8 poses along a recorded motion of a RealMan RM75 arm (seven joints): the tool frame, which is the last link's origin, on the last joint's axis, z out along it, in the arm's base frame.
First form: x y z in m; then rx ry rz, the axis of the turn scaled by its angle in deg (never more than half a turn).
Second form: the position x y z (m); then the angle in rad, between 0 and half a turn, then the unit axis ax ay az. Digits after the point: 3 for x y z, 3 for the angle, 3 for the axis.
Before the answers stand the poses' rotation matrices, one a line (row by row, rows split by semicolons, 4 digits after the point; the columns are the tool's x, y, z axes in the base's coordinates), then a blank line. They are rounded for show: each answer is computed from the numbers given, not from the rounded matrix.
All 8 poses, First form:
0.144, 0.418, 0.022, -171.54, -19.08, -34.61
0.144, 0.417, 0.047, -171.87, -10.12, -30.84
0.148, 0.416, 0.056, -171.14, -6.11, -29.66
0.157, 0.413, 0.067, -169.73, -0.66, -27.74
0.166, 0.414, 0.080, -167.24, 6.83, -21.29
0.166, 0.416, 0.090, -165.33, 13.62, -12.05
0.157, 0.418, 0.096, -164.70, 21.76, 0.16
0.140, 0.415, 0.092, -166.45, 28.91, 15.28
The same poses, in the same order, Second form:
0.8993 0.2246 0.3752; 0.1974 -0.9741 0.1100; 0.3902 -0.0248 -0.9204
0.9313 0.1291 0.3407; 0.0978 -0.9894 0.1076; 0.3510 -0.0668 -0.9340
0.9395 0.0875 0.3313; 0.0506 -0.9917 0.1183; 0.3389 -0.0944 -0.9361
0.9482 0.0300 0.3163; -0.0150 -0.9902 0.1389; 0.3173 -0.1364 -0.9384
0.9652 -0.0548 0.2556; -0.1041 -0.9775 0.1836; 0.2398 -0.2039 -0.9492
0.9764 -0.1434 0.1613; -0.1776 -0.9584 0.2233; 0.1226 -0.2467 -0.9613
0.9662 -0.2561 0.0295; -0.2557 -0.9370 0.2379; -0.0333 -0.2374 -0.9708
0.9263 -0.3479 -0.1447; -0.3155 -0.9261 0.2071; -0.2060 -0.1461 -0.9676

0.144, 0.418, 0.022, 3.072, -0.974, -0.108, -0.197
0.144, 0.417, 0.047, 3.053, -0.983, -0.058, -0.176
0.148, 0.416, 0.056, 3.033, -0.985, -0.035, -0.171
0.157, 0.413, 0.067, 3.002, -0.987, -0.004, -0.161
0.166, 0.414, 0.080, 2.945, -0.991, 0.040, -0.126
0.166, 0.416, 0.090, 2.903, -0.994, 0.082, -0.072
0.157, 0.418, 0.096, 2.900, -0.991, 0.131, 0.001
0.140, 0.415, 0.092, 2.961, -0.981, 0.170, 0.090

